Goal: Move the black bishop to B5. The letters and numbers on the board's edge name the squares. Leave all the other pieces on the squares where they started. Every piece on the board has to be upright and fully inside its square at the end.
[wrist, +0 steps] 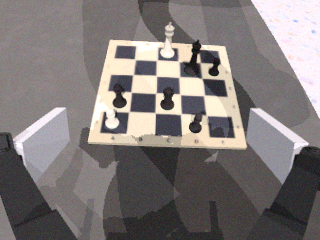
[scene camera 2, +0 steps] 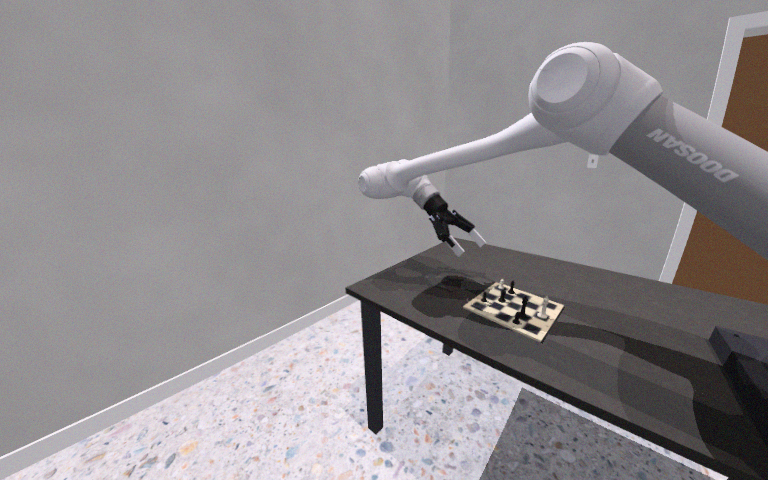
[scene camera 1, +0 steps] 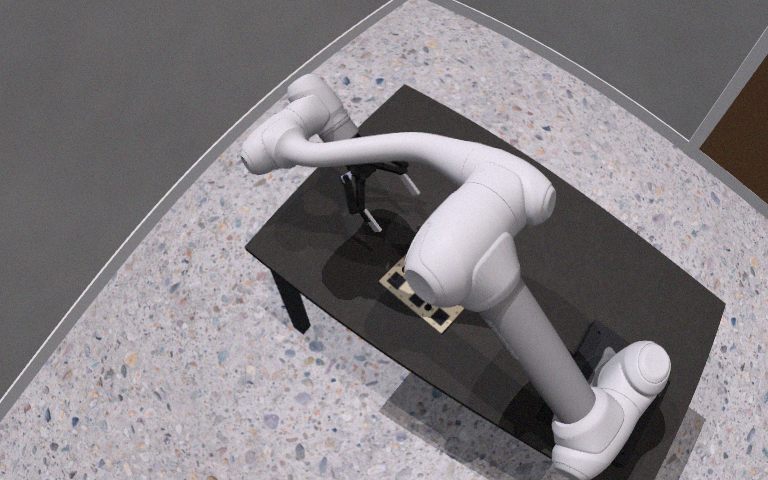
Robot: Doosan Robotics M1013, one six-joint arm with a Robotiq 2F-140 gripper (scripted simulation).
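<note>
My gripper is visible to me, and it's there in the wrist view and in scene camera 2 too. I can also see a chessboard.
</note>
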